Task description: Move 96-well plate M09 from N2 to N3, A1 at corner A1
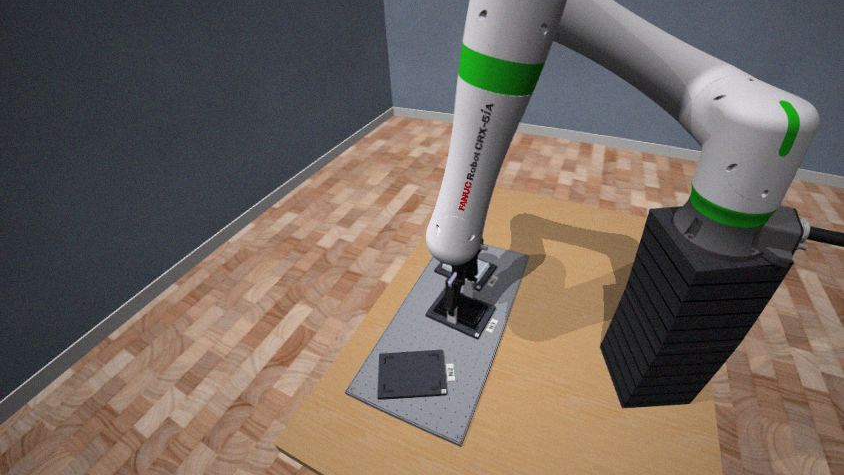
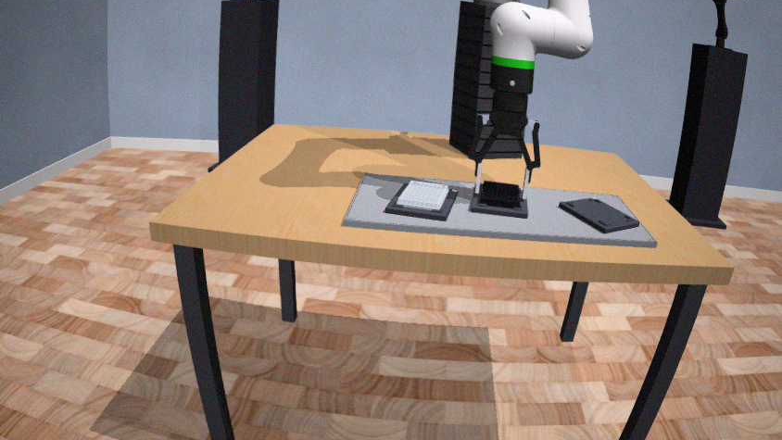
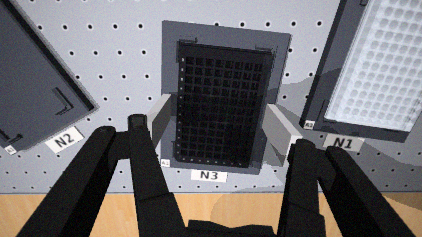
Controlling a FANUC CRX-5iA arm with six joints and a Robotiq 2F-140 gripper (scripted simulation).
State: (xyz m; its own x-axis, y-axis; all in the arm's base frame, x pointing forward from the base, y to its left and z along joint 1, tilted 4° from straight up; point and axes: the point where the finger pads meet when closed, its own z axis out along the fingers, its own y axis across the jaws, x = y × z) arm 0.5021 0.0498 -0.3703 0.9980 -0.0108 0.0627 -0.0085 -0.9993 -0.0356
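Right now the black 96-well plate M09 is 20 mm below my hand. Also, from my hand: landing nest N3 (40 mm below); then white plate M06 (60 mm ahead, 160 mm to the right, 20 mm below); then N3 label (100 mm behind, 40 mm below).
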